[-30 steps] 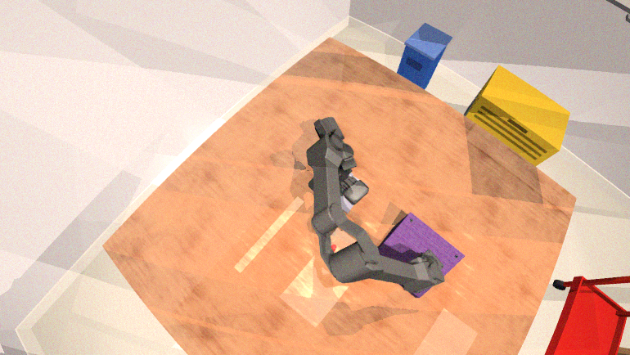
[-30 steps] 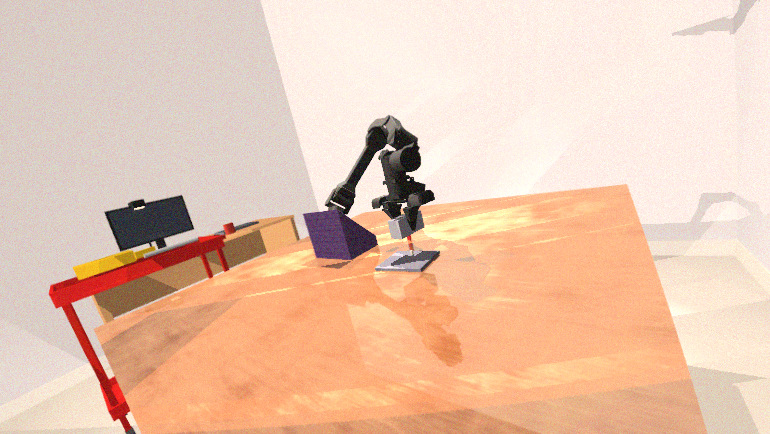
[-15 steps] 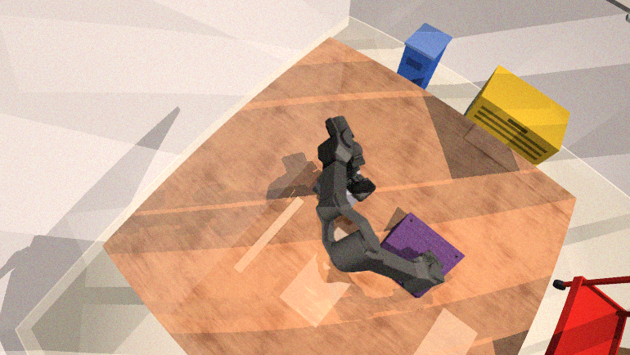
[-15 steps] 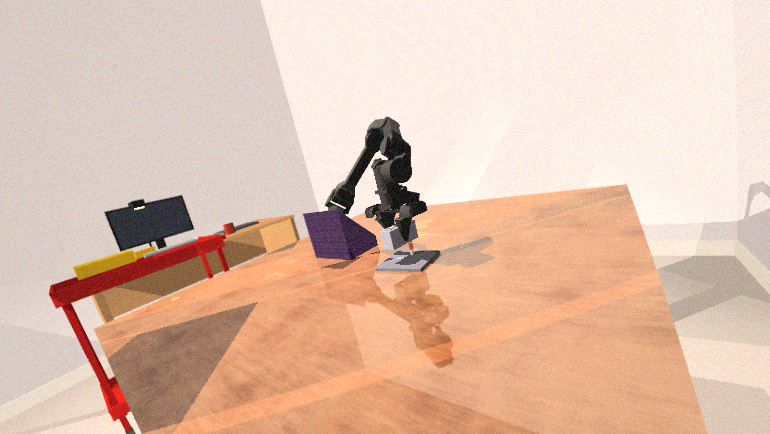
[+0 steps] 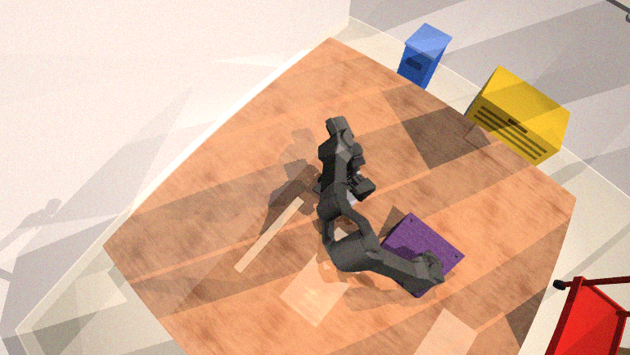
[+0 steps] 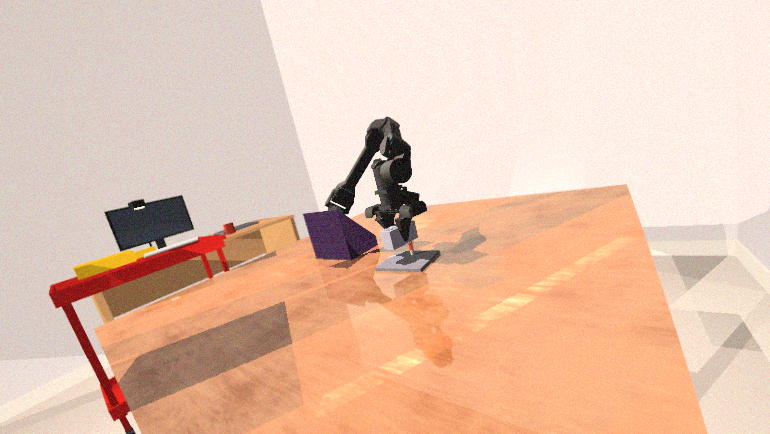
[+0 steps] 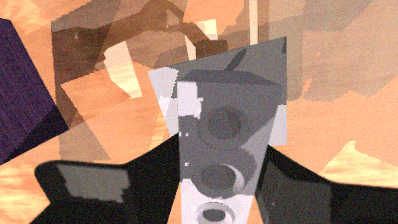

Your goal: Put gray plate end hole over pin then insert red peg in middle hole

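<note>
Right now my gripper tip is 10 mm to the right of the flat gray base and 50 mm above it. The rest, counted from my gripper tip: red peg 130 mm behind, 160 mm to the left, 20 mm below; then gray plate 30 mm above.
</note>
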